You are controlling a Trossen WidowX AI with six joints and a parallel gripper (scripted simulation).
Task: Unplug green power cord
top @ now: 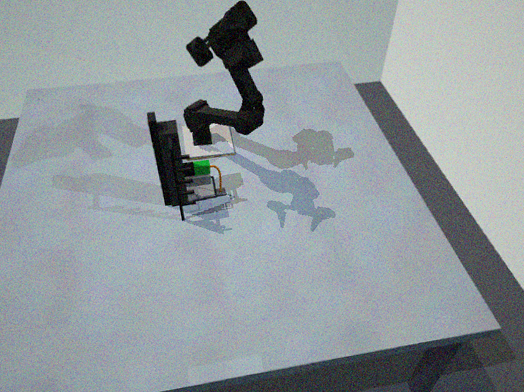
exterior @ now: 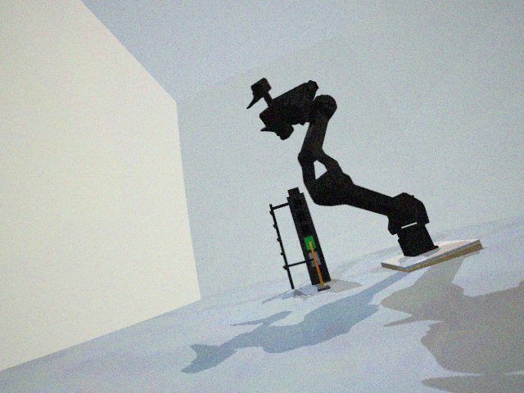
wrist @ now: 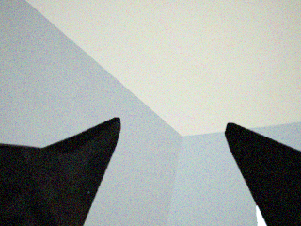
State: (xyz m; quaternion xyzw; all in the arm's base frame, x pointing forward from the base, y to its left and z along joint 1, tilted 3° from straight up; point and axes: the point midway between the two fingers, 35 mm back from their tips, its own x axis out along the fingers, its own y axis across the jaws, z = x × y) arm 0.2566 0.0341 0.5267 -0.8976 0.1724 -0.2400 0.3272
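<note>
Now: the green plug 410 mm below my gripper tip, 60 mm to the right of it and 40 mm behind it.
</note>
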